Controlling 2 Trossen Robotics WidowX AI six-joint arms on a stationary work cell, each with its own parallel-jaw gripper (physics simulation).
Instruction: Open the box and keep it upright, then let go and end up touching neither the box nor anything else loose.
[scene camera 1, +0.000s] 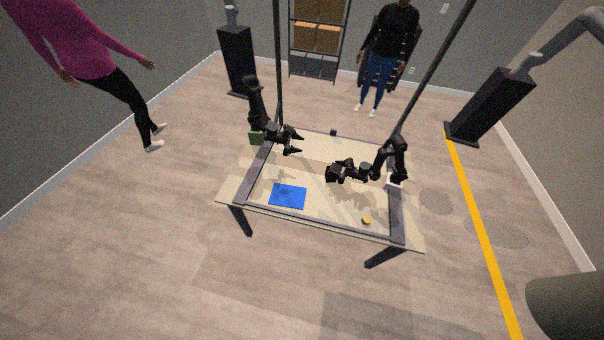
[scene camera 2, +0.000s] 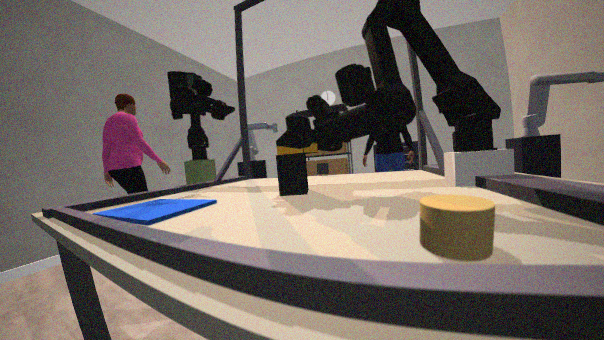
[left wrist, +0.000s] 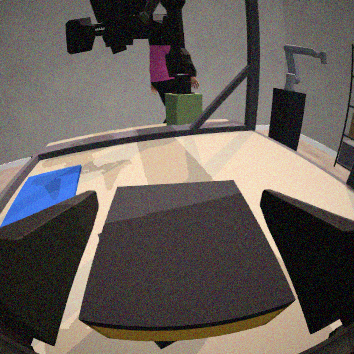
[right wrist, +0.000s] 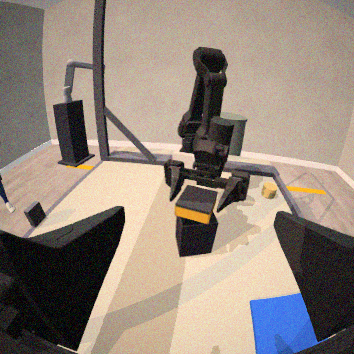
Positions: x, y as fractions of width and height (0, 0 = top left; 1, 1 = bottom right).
Scene:
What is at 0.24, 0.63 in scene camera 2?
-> A blue mat.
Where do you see my left gripper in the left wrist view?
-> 0.51, 0.56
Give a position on a lid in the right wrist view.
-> At 0.56, 0.57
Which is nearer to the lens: the black box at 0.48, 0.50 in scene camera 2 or the yellow cylinder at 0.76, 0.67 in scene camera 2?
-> The yellow cylinder.

